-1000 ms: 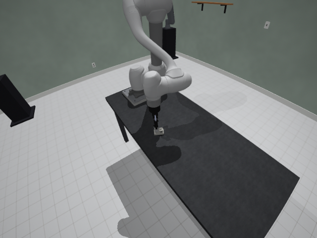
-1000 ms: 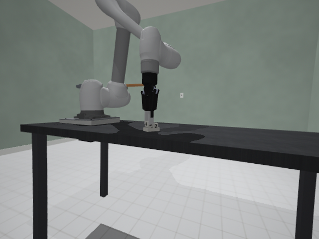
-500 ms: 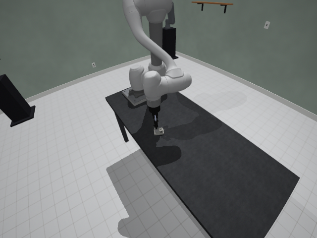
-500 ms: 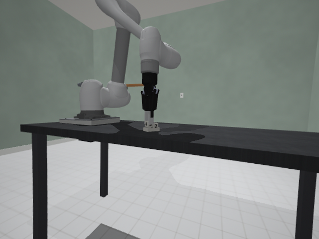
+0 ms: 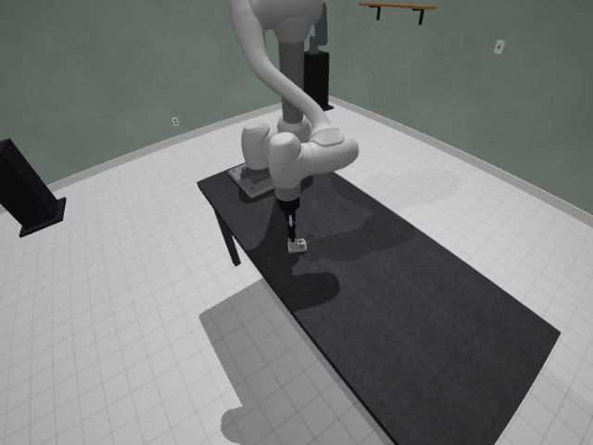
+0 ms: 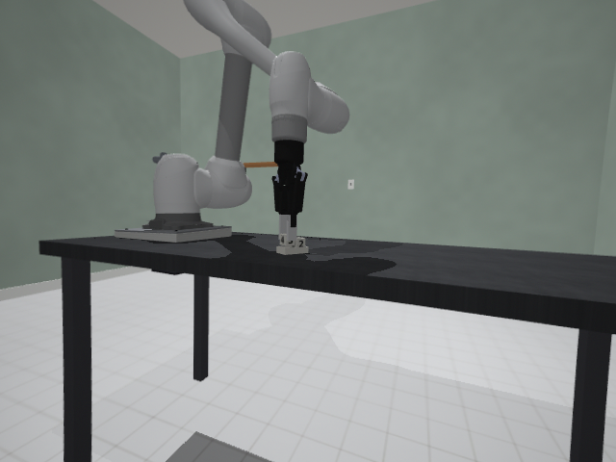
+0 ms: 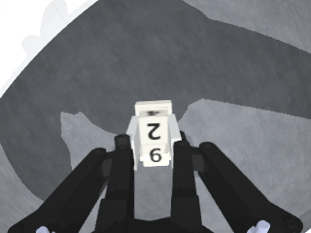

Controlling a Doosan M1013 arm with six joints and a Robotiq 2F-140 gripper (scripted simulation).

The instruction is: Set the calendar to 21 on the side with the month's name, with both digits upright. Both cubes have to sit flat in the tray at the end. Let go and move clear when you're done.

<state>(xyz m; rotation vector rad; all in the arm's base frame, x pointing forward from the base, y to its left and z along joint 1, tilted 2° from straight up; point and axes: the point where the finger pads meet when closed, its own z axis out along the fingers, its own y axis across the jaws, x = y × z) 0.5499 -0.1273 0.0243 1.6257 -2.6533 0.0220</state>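
Right now my hand is 2 cm short of the cube, 3 cm to the right of it and 4 cm above it. Round my hand: white tray: 1 cm ahead, 2 cm to the left, 6 cm below.
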